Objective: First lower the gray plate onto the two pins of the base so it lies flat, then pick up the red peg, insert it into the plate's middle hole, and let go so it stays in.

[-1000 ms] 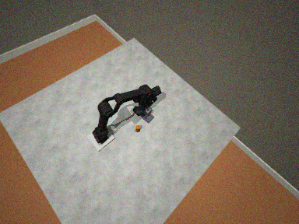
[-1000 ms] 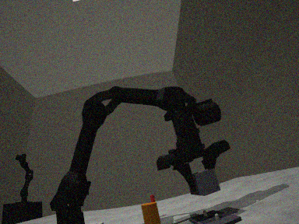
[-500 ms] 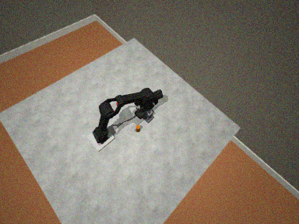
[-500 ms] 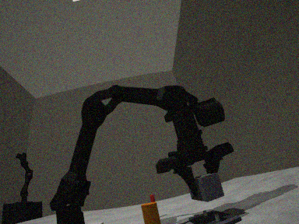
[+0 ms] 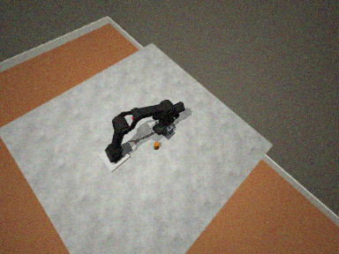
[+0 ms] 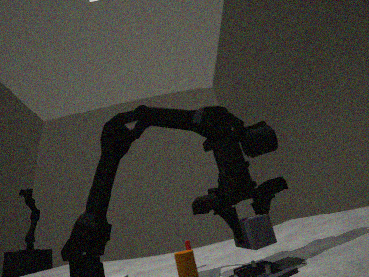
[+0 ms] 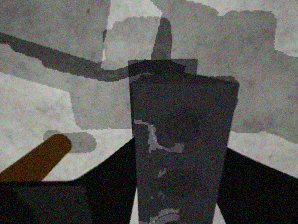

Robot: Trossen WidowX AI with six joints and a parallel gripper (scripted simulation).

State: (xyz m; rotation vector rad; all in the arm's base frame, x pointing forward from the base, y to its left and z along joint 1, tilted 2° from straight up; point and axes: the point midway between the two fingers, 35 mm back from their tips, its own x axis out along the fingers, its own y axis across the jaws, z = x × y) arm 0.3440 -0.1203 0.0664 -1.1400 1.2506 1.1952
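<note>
My gripper tip is 6 cm above the dark flat base. From my gripper tip the other things lie so: red peg: 21 cm to the left, 9 cm behind, 2 cm below; then small orange block: 13 cm behind, 3 cm to the right, 2 cm below; then gray plate: 3 cm above.
</note>
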